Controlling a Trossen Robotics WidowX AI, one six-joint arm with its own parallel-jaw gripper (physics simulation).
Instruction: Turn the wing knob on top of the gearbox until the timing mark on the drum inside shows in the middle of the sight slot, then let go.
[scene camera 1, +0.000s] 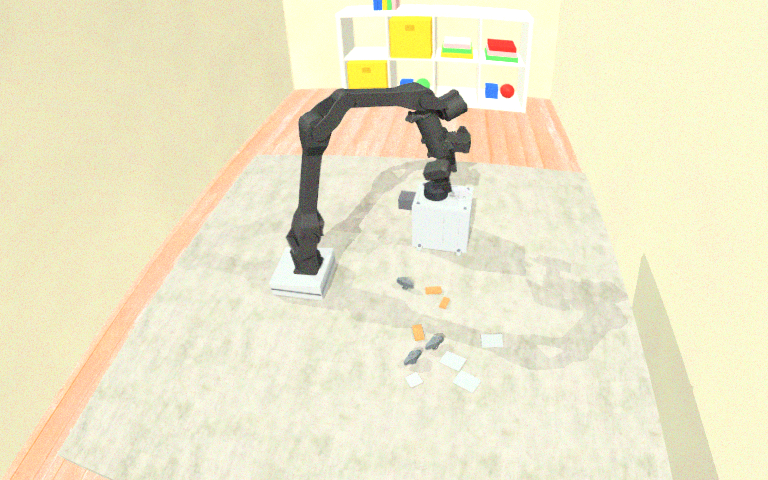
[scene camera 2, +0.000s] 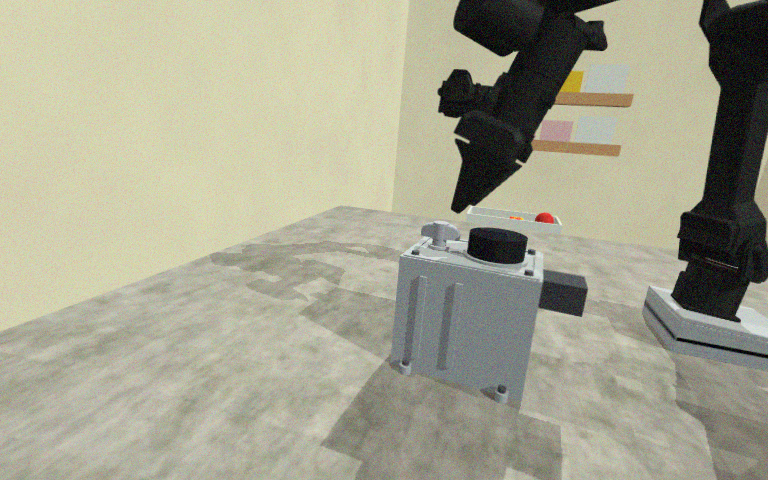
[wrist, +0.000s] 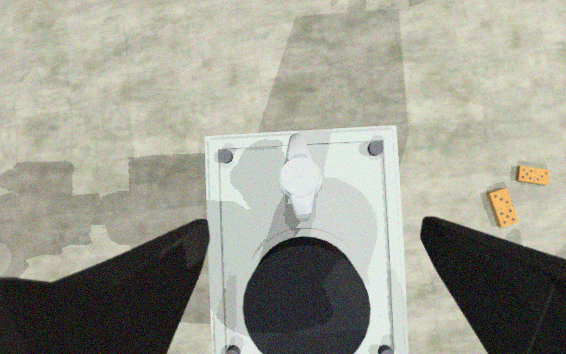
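Seen in the pictures: gripper, fingertip midpoint: (scene camera 1: 452, 181) (scene camera 2: 463, 208) (wrist: 314, 228); arm's base, origin of the base link: (scene camera 1: 308, 265) (scene camera 2: 702, 308).
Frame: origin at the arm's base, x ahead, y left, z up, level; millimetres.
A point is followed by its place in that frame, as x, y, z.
Note:
The pale grey gearbox (scene camera 1: 441, 226) @[314, 164, 37] (scene camera 2: 464, 322) @[308, 288, 27] (wrist: 350, 210) @[335, 198, 88] stands upright on the mat. Its light wing knob (scene camera 2: 440, 234) @[355, 236, 107] (wrist: 300, 176) @[356, 227, 120] stands on top, beside a black round cap (scene camera 1: 435, 193) @[292, 198, 115] (scene camera 2: 497, 246) @[287, 261, 110] (wrist: 306, 300) @[294, 228, 116]. In the wrist view the wings run nearly up and down, in line with the box's long sides. My gripper (scene camera 1: 444, 183) @[333, 222, 140] (scene camera 2: 458, 208) @[333, 222, 140] (wrist: 314, 228) @[333, 222, 140] is open and empty above the gearbox. In the wrist view its fingertips lie left and right of the box, with the knob between and slightly above their line. The sight slot and timing mark do not show.
A dark block (scene camera 1: 406, 199) @[214, 212, 78] (scene camera 2: 562, 293) @[215, 253, 68] sticks out of the gearbox's side. Orange dominoes (scene camera 1: 433, 290) @[316, 9, -42] (wrist: 502, 207) @[316, 14, -42], grey winged pieces (scene camera 1: 434, 341) @[342, -162, -20] and white cards (scene camera 1: 492, 340) @[471, -123, -45] lie on the mat (scene camera 1: 226, 367) @[-108, -317, -48]. A white tray (scene camera 2: 487, 217) with a red ball (scene camera 2: 544, 217) is behind the gearbox.

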